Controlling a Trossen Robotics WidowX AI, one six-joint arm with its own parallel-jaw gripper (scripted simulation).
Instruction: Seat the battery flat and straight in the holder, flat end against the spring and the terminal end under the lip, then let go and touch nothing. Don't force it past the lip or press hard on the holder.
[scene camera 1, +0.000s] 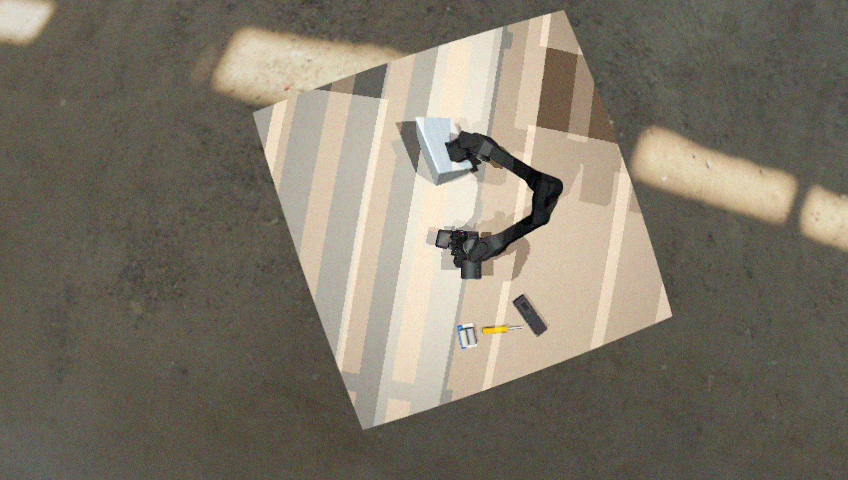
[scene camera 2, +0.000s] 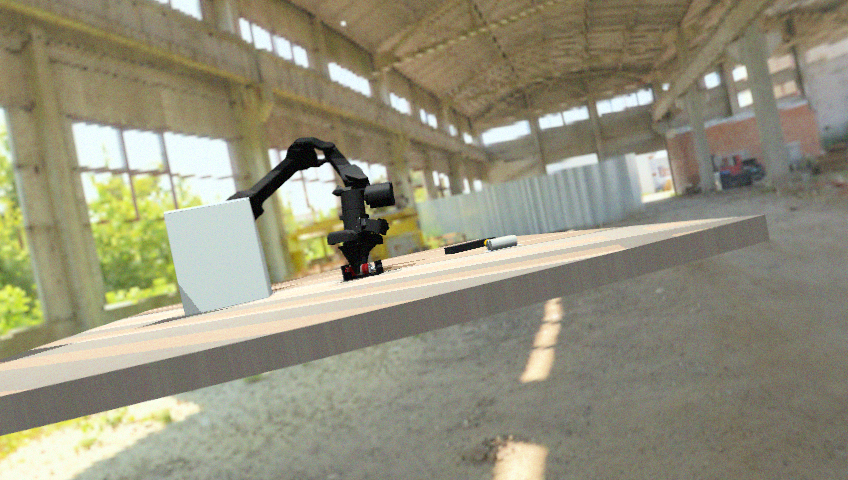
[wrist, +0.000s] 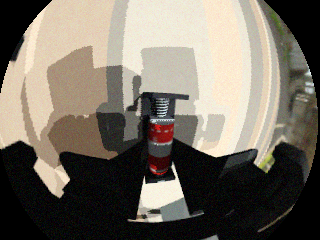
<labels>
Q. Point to the gripper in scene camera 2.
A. At 360, 273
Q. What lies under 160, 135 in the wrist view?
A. A battery.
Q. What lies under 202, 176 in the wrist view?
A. The gripper.
</labels>
